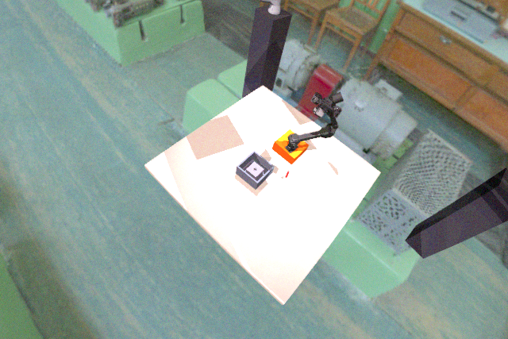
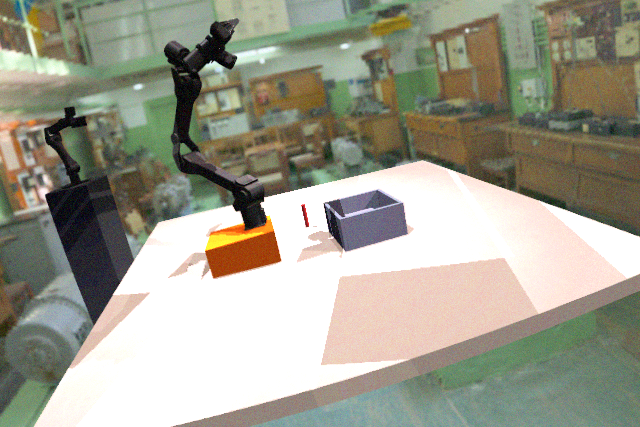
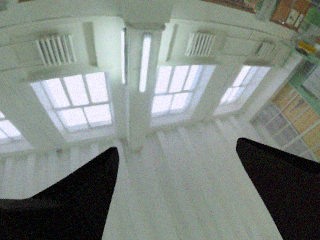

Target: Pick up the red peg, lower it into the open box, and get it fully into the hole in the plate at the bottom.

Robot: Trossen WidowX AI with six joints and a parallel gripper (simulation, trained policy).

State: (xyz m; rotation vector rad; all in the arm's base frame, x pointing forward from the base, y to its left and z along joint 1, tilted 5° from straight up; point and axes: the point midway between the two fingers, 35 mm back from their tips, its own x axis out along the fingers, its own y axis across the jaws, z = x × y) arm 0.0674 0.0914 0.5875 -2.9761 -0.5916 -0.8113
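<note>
Right now the red peg is 65 cm below my gripper tip and 9 cm ahead of it. Also, from my gripper tip: grey box (66 cm below, 27 cm ahead, 17 cm to the right).
</note>
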